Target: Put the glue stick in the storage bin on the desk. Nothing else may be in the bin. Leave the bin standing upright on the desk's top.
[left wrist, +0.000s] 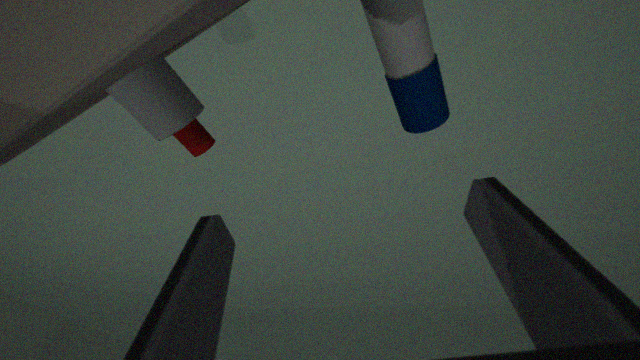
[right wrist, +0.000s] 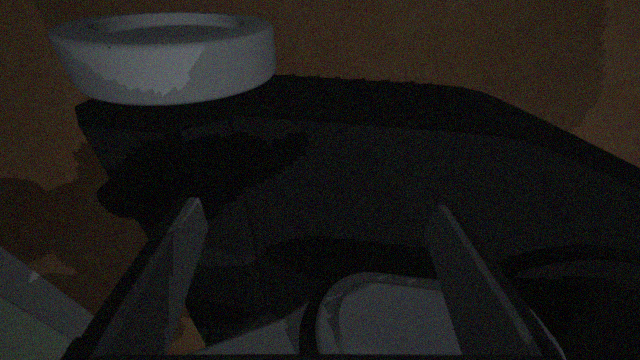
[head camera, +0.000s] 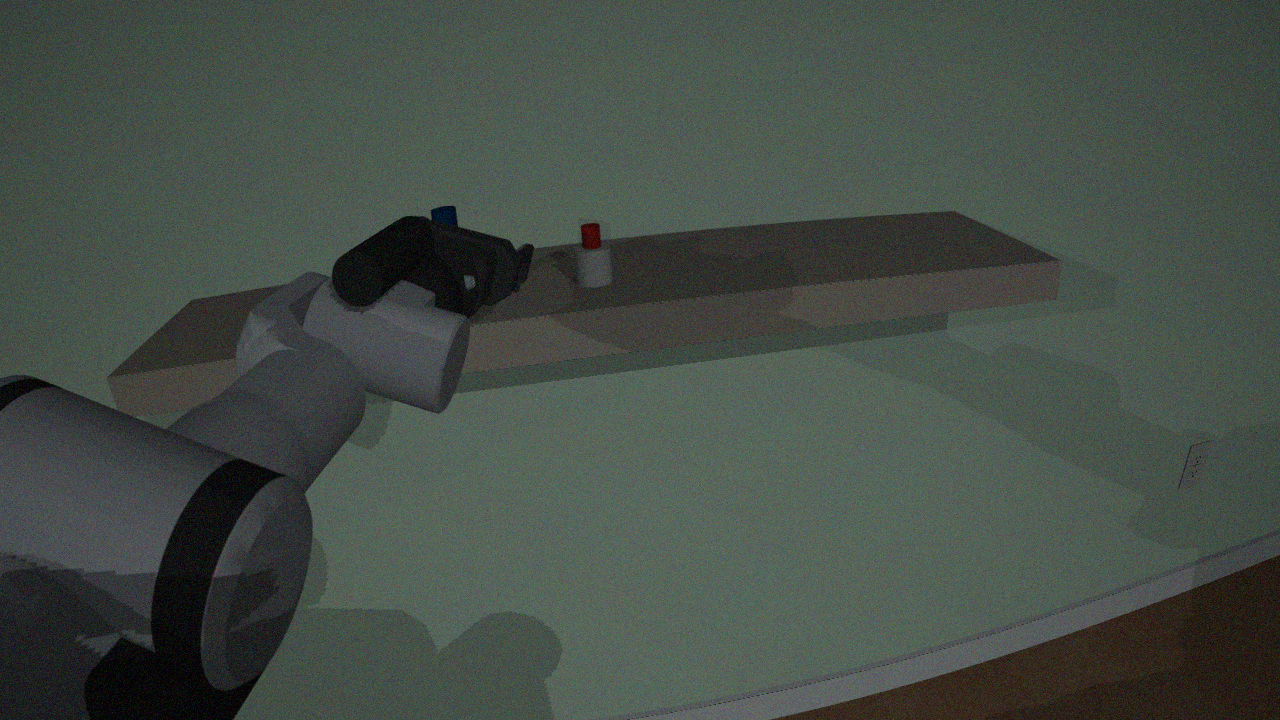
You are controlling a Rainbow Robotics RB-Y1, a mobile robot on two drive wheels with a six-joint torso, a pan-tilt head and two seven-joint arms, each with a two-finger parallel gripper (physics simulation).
Note:
In view: my left gripper (head camera: 474,239) and a wall shelf (head camera: 674,289).
My left gripper also shows in the left wrist view (left wrist: 344,213). The wall shelf also shows in the left wrist view (left wrist: 63,63).

